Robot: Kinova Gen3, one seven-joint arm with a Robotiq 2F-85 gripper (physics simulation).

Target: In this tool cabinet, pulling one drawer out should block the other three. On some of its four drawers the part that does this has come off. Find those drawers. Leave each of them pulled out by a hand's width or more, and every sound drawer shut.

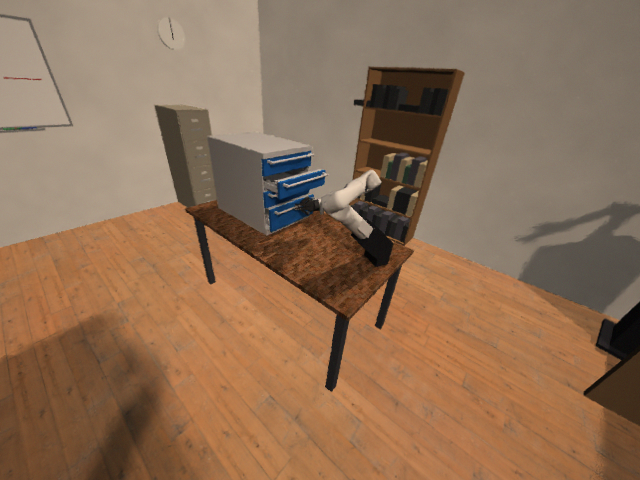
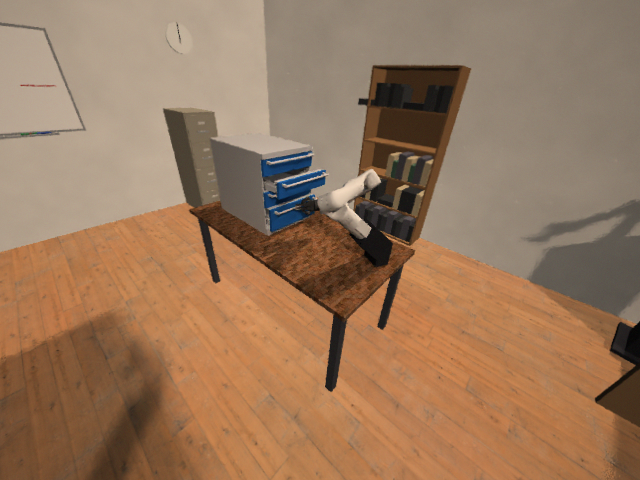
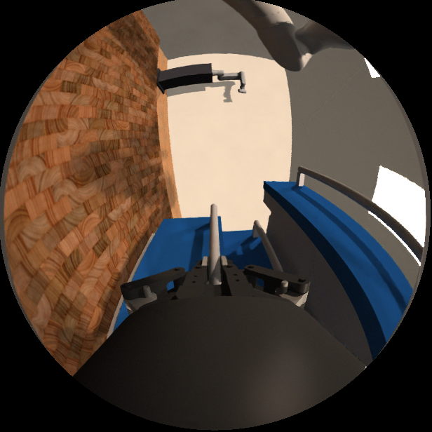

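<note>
The grey cabinet (image 1: 237,180) (image 2: 237,180) stands on the table with four blue drawers. The top drawer (image 1: 286,163) (image 2: 286,163) is shut. The second drawer (image 1: 290,192) (image 2: 289,192) (image 3: 330,225) is pulled well out; its side wall shows. The third drawer (image 1: 267,201) (image 2: 267,201) (image 3: 242,245) looks shut, partly hidden behind the second. The bottom drawer (image 1: 281,221) (image 2: 281,221) (image 3: 175,240) stands out a little; its front is forward of the third's. My gripper (image 1: 299,206) (image 2: 300,207) (image 3: 214,263) is shut on the bottom drawer's bar handle (image 3: 214,235).
The pulled-out second drawer overhangs close beside my gripper, above it. The third drawer's handle (image 3: 267,245) is also near the fingers. The wooden table (image 1: 310,258) (image 2: 310,258) (image 3: 90,150) lies below. A bookshelf (image 1: 449,124) (image 2: 455,124) stands behind the arm.
</note>
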